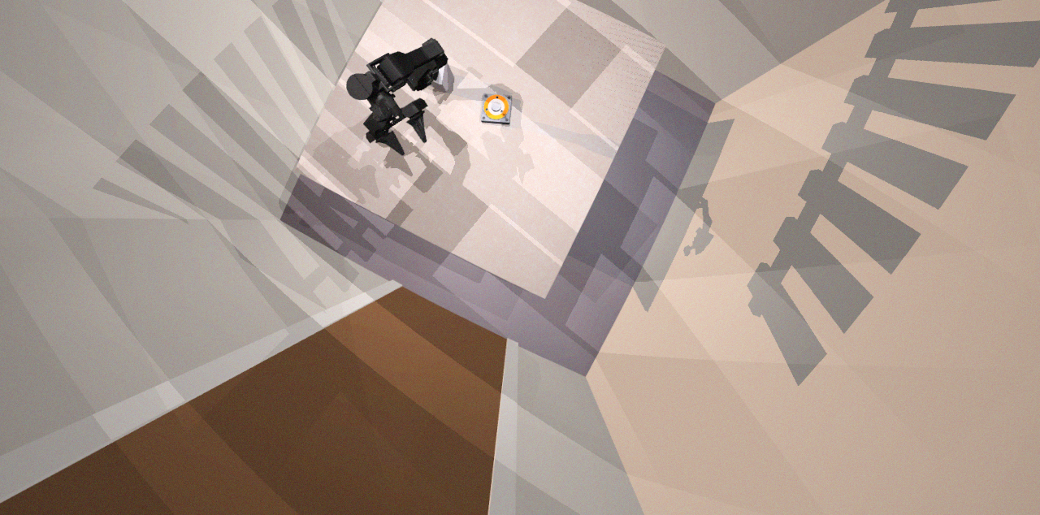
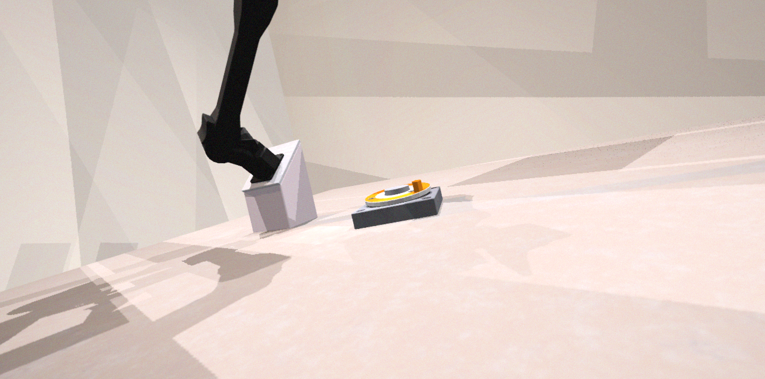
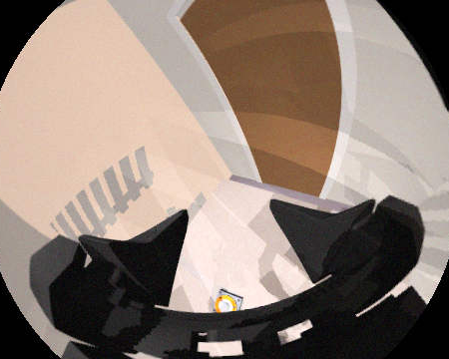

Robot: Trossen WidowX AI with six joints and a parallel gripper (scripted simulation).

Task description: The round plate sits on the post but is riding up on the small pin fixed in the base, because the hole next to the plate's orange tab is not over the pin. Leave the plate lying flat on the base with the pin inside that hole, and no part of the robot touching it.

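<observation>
My gripper tip is now 5 cm short of the round plate, 34 cm to the right of it and 48 cm above it. Also, from my gripper tip: square base: 3 cm ahead, 35 cm to the left, 49 cm below.
</observation>
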